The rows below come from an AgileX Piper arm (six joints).
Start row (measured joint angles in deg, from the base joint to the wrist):
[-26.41 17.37 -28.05 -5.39 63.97 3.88]
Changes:
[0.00 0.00 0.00 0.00 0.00 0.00]
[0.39 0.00 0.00 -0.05 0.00 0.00]
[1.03 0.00 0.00 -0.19 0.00 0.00]
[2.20 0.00 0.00 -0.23 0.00 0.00]
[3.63 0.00 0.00 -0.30 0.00 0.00]
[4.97 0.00 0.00 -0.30 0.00 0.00]
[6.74 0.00 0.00 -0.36 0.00 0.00]
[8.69 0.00 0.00 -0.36 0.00 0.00]
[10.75 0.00 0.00 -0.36 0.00 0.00]
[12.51 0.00 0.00 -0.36 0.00 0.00]
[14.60 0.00 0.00 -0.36 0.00 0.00]
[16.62 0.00 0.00 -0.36 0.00 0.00]
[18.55 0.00 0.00 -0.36 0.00 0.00]
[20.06 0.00 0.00 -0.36 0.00 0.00]
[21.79 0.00 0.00 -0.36 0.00 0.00]
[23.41 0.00 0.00 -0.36 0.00 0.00]
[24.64 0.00 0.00 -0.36 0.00 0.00]
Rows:
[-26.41 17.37 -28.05 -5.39 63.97 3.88]
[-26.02 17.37 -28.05 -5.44 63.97 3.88]
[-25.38 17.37 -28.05 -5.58 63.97 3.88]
[-24.21 17.37 -28.05 -5.62 63.97 3.88]
[-22.78 17.37 -28.05 -5.69 63.97 3.88]
[-21.44 17.37 -28.05 -5.69 63.97 3.88]
[-19.67 17.37 -28.05 -5.75 63.97 3.88]
[-17.72 17.37 -28.05 -5.75 63.97 3.88]
[-15.66 17.37 -28.05 -5.75 63.97 3.88]
[-13.90 17.37 -28.05 -5.75 63.97 3.88]
[-11.81 17.37 -28.05 -5.75 63.97 3.88]
[-9.79 17.37 -28.05 -5.75 63.97 3.88]
[-7.86 17.37 -28.05 -5.75 63.97 3.88]
[-6.35 17.37 -28.05 -5.75 63.97 3.88]
[-4.62 17.37 -28.05 -5.75 63.97 3.88]
[-3.00 17.37 -28.05 -5.75 63.97 3.88]
[-1.77 17.37 -28.05 -5.75 63.97 3.88]

